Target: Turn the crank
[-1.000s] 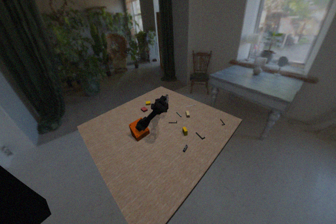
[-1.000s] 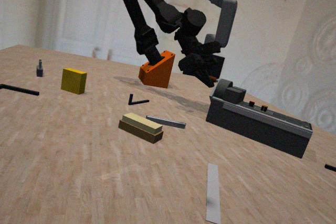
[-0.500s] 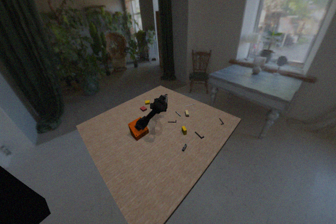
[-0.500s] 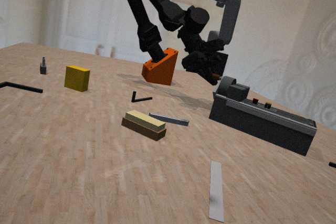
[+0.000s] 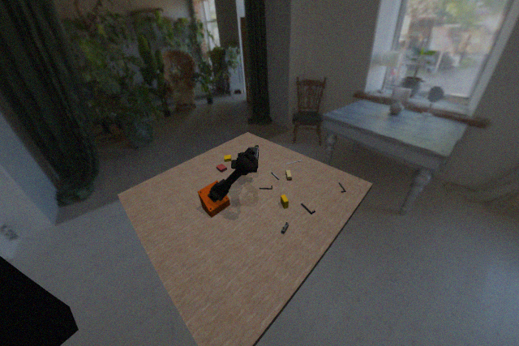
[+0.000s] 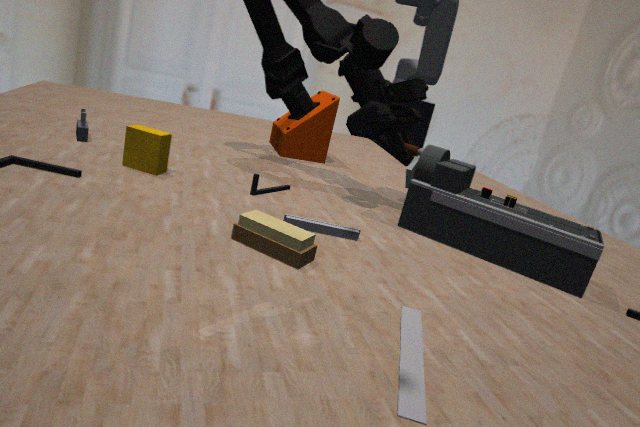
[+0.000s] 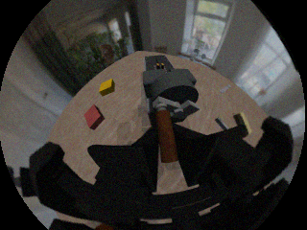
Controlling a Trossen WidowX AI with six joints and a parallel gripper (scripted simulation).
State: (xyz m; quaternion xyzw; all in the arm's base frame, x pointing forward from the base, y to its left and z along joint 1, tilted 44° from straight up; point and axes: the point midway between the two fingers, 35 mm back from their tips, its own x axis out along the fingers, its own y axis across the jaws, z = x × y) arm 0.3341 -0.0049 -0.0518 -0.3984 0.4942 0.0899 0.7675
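Right now my gripper tip is 12 cm short of the red pointer and 5 cm to the right of it. Round my gripper tip: brown crank handle (2 cm behind, 1 cm to the right, 2 cm above); red block (6 cm behind, 22 cm to the left, 7 cm below); grey bar (10 cm ahead, 19 cm to the right, 8 cm below).
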